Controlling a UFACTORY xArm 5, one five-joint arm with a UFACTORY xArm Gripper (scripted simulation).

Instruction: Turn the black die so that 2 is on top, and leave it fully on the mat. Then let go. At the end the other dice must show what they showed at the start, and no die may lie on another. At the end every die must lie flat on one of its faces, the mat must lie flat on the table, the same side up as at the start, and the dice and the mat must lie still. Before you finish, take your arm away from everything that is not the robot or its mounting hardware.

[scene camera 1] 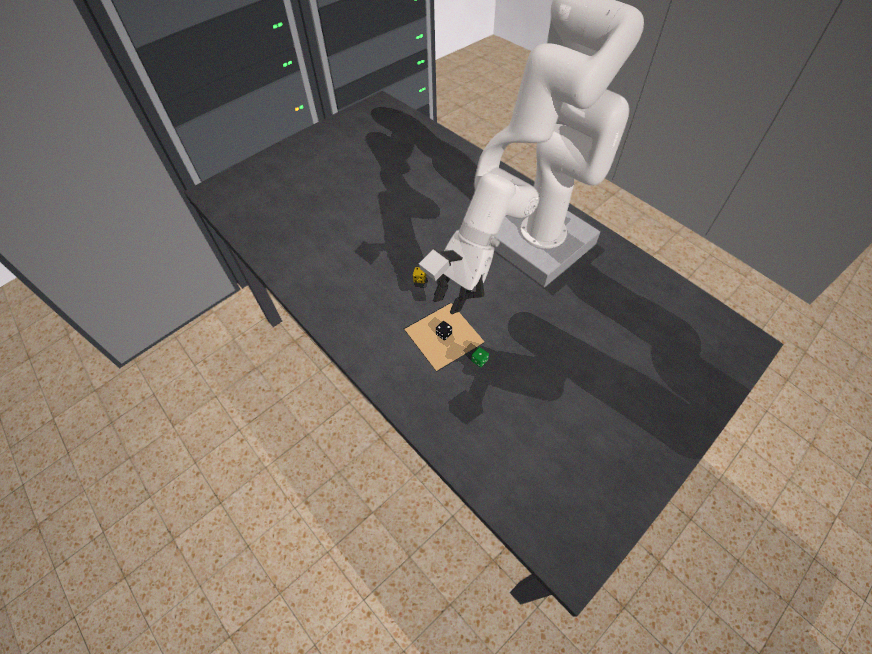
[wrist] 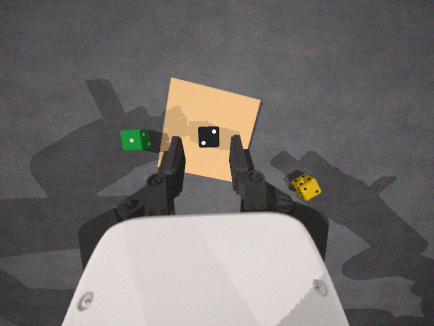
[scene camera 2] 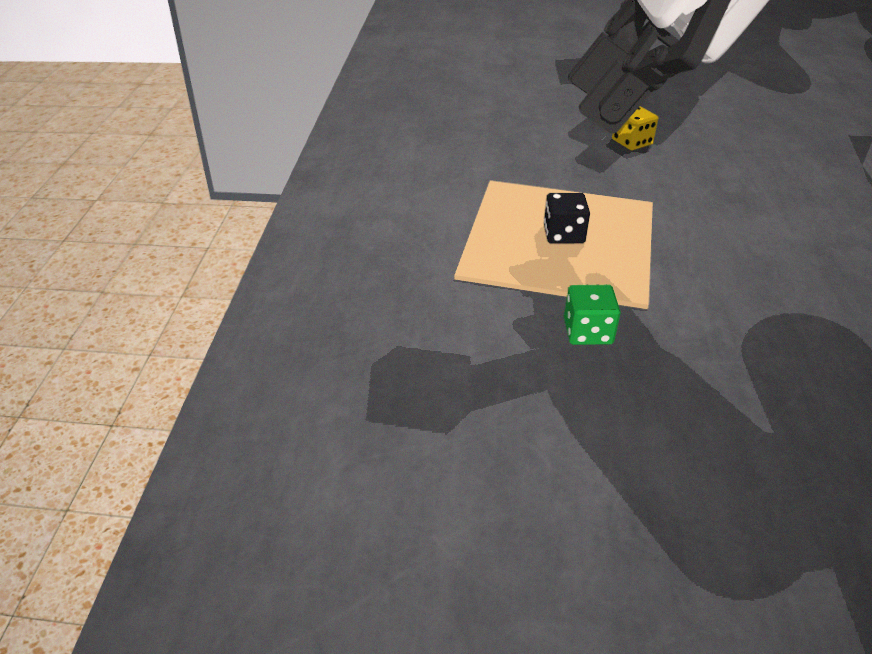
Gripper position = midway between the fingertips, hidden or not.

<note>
I see my gripper (scene camera 2: 589, 105), a black die (scene camera 2: 566, 218), a tan mat (scene camera 2: 507, 247), a yellow die (scene camera 2: 639, 131) and a green die (scene camera 2: 592, 313).
The tan mat also shows in scene camera 1 (scene camera 1: 439, 352) and in the wrist view (wrist: 189, 106). My gripper is seen too in scene camera 1 (scene camera 1: 445, 306) and in the wrist view (wrist: 207, 148).
</note>
